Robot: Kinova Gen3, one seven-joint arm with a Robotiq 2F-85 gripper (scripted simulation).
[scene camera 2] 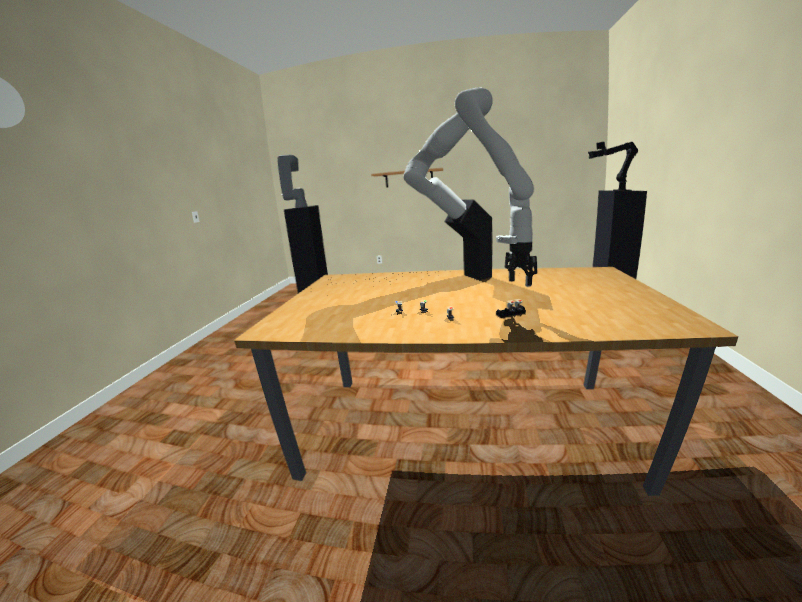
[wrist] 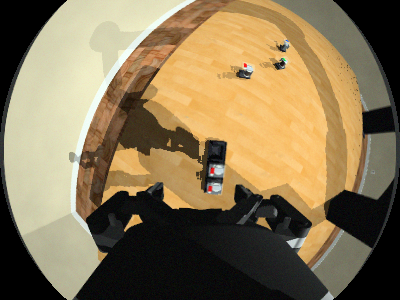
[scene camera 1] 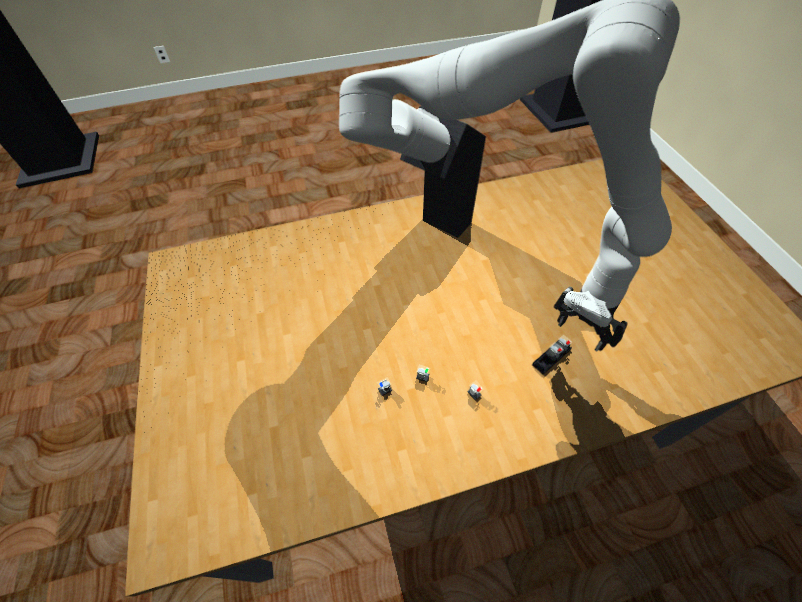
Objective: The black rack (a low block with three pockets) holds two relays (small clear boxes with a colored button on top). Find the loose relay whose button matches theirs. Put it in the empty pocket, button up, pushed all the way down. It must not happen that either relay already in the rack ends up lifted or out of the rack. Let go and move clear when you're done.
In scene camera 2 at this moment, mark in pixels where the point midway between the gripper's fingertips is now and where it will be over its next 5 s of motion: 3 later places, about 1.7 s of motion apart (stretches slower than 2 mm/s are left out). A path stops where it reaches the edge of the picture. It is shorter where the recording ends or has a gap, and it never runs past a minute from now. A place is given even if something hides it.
My gripper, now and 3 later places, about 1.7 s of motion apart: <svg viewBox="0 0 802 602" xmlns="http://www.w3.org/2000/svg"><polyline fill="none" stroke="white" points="519,284 522,286 495,289 412,287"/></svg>
